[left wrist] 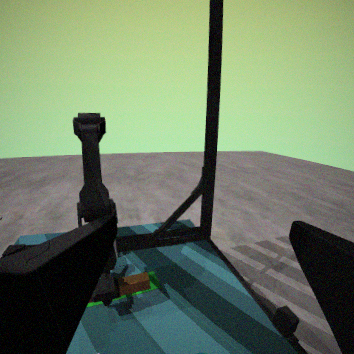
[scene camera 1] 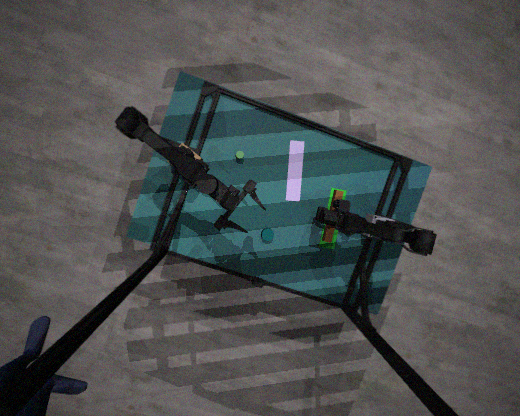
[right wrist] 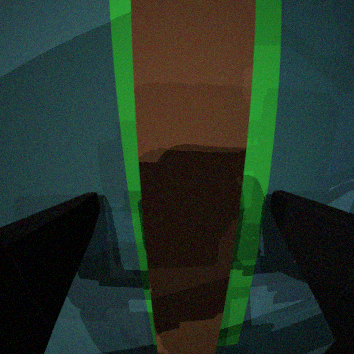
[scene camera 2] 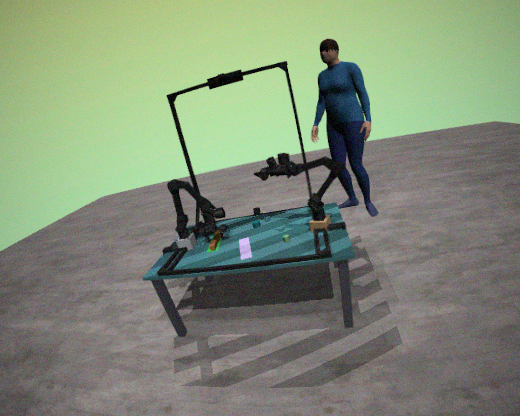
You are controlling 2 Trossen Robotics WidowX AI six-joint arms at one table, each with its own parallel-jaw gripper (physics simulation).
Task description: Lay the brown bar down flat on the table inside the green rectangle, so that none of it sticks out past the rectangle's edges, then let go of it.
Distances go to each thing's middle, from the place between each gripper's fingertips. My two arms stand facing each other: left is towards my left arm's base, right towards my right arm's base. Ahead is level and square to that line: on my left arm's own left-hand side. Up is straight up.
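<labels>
Lilac strip [scene camera 1: 296,151]: my left hand is 23 cm short of it, 13 cm to the left of it and 39 cm above it. Counted from my left hand, the brown bar [right wrist: 192,74] is 36 cm to the right, 10 cm ahead and 38 cm below, and the green rectangle [right wrist: 266,56] is 37 cm to the right, 9 cm ahead and 39 cm below.
Lilac strip from my right hand: 13 cm ahead, 23 cm to the left, 1 cm below. I see the brown bar 1 cm above my right hand, and the green rectangle 1 cm behind that hand, 1 cm to the right of it and 1 cm below it.
</labels>
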